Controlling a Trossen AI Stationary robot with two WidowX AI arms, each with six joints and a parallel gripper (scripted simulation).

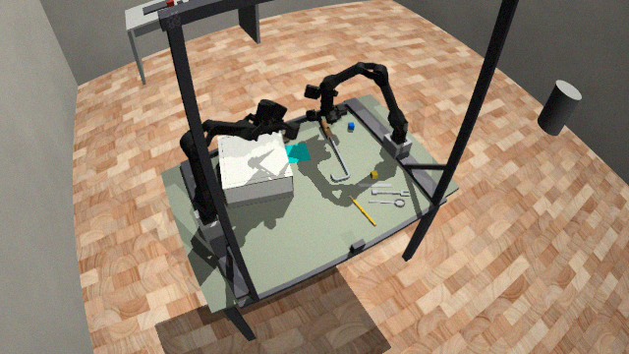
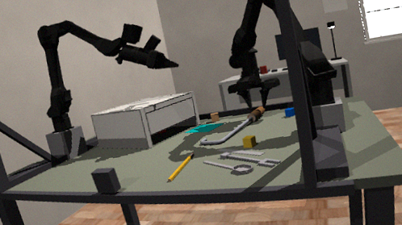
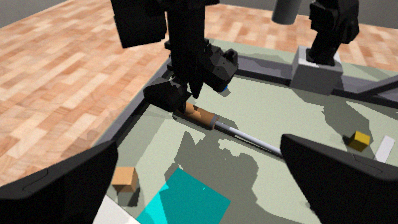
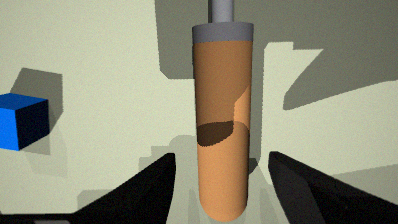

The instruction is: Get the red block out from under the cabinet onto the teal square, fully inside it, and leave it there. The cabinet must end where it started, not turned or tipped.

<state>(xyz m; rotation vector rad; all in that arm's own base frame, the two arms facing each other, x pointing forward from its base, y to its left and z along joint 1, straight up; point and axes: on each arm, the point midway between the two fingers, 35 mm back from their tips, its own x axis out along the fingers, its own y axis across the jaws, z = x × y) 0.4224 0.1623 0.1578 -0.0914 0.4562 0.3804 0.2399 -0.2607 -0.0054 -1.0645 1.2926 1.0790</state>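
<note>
Now: right hand 12 cm to the left of the blue cube, 6 cm above it and 4 cm past it. The rest, counted from my right hand: hook tool 13 cm behind, 6 cm to the left, 6 cm below; teal square 20 cm to the left, 7 cm below, 6 cm behind; brown cube 19 cm to the left, 5 cm below, 4 cm ahead.
</note>
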